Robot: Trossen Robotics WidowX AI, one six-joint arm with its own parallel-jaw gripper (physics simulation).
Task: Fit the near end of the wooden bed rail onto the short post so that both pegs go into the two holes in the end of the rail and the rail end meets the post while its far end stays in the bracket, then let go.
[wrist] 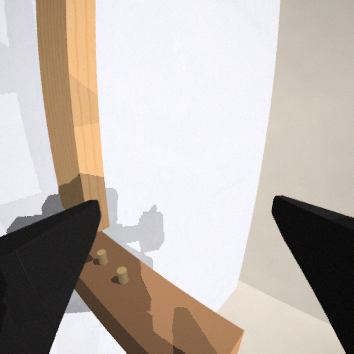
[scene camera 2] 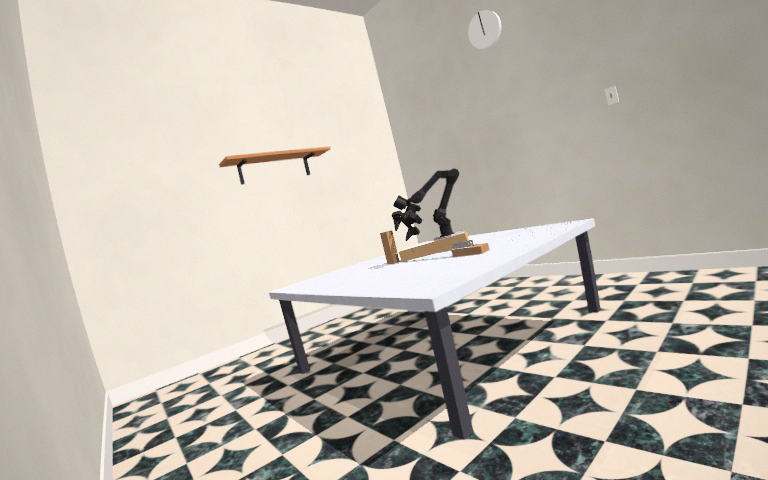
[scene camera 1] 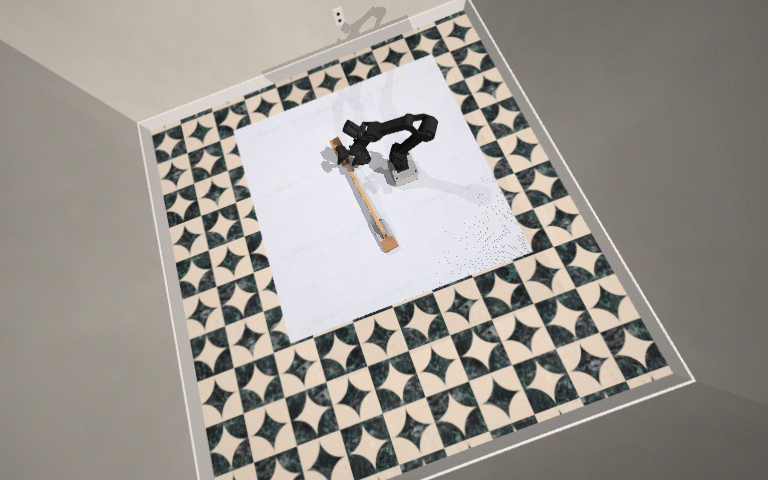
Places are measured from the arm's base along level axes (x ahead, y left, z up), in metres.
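Where they show: gripper, fingertip midpoint: (wrist: 187, 206) (scene camera 2: 401, 235) (scene camera 1: 345, 165); arm's base, link origin: (scene camera 2: 447, 234) (scene camera 1: 401, 165).
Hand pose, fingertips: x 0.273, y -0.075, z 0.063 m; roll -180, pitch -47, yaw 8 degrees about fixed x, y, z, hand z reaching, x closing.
Observation:
Each offset is from my fingertips to the centre of the thing. "spot": to the spot under its first point. Level surfaces: height alone.
The wooden bed rail {0.035 m back, 0.170 m left, 0.091 m down} (scene camera 1: 365, 195) (scene camera 2: 433, 246) (wrist: 82, 100) slopes down to its near end, low beside the foot of the short post {spot: 0.006 m ahead, 0.113 m right, 0.037 m up} (scene camera 1: 335, 142) (scene camera 2: 388, 247) (wrist: 185, 312). The post stands upright. Two pegs (wrist: 102, 257) (wrist: 122, 275) stick out of it, bare, above the rail end. The rail's far end is at the metal bracket (scene camera 2: 462, 244) on a wooden block {0.066 m back, 0.387 m left, 0.125 m down} (scene camera 1: 388, 244) (scene camera 2: 474, 250). My gripper (scene camera 1: 350, 160) (scene camera 2: 402, 233) (wrist: 187, 206) is open and empty, above the near end and tilted. In the wrist view, the left finger covers part of the rail end. The rail's holes are not visible.
The arm's base (scene camera 1: 403, 172) stands on the white table {0.143 m down} (scene camera 1: 305, 254) (scene camera 2: 362, 285), to the right of the rail in scene camera 1. A wall shelf (scene camera 2: 274, 156) hangs beyond the table in scene camera 2.

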